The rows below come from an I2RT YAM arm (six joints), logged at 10 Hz.
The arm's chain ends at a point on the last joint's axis. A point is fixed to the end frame.
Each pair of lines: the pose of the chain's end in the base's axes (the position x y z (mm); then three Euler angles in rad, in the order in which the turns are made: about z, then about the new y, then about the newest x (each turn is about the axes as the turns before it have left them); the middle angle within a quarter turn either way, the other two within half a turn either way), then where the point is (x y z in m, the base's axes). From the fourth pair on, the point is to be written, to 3 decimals.
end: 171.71, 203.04, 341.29, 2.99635, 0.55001, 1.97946
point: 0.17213 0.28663 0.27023
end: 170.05, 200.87, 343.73, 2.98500, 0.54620, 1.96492
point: 0.17066 0.28536 0.27375
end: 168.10, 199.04, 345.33, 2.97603, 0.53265, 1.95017
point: 0.16804 0.28455 0.27659
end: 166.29, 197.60, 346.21, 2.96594, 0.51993, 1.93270
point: 0.166 0.284 0.279
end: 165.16, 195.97, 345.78, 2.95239, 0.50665, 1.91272
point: 0.164 0.284 0.280
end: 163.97, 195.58, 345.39, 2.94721, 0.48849, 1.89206
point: 0.162 0.285 0.282
